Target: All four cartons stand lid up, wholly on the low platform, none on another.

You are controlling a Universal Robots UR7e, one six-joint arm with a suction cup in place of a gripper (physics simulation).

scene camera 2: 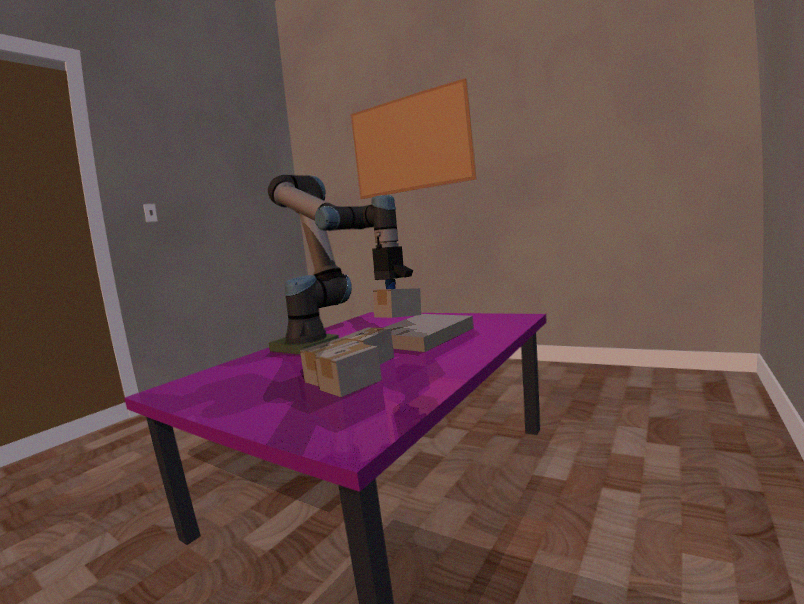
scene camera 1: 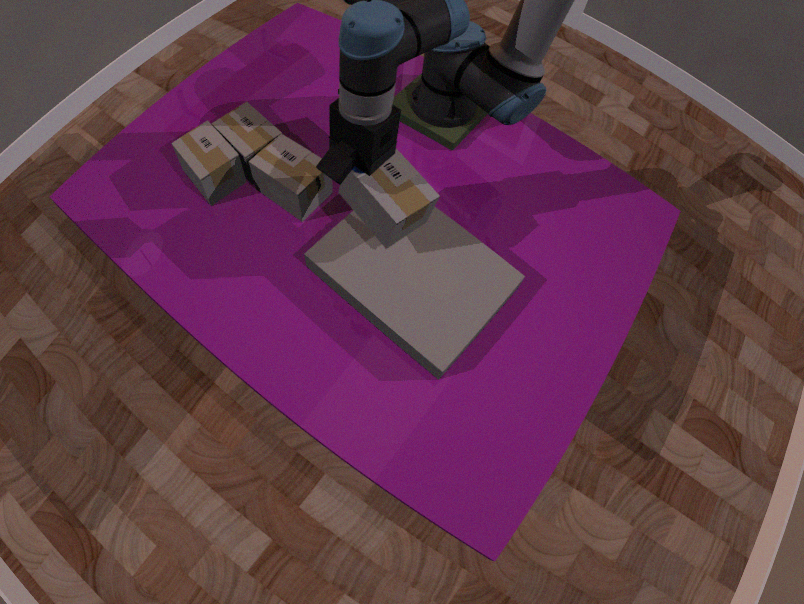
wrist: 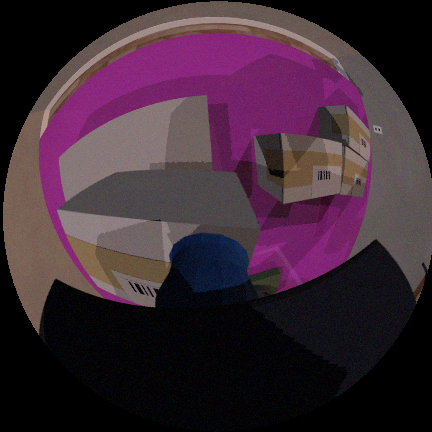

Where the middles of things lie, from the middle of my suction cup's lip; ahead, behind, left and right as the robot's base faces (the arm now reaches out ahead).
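Where is my suction cup? My suction cup is 140 mm to the right of the low grey platform (scene camera 1: pixel 432 292), 20 mm short of it, and 190 mm above it.
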